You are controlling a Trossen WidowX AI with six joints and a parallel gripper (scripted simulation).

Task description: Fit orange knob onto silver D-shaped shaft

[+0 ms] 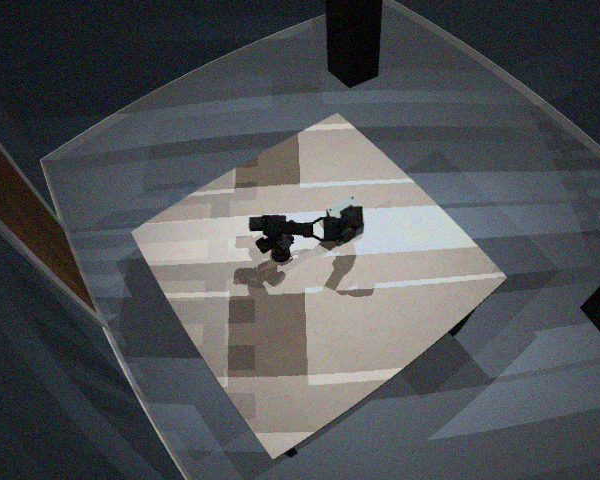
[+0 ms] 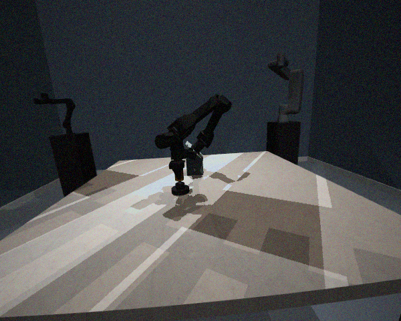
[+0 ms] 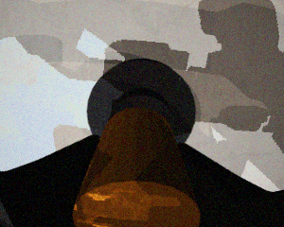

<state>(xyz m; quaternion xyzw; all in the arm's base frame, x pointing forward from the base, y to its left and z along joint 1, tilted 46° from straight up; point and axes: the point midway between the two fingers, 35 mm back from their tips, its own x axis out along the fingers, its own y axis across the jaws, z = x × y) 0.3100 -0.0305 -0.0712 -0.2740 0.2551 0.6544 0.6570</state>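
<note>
My gripper tip is now 40 mm below the orange knob. The rest, counted from my gripper tip: round pedestal 40 mm below.
</note>
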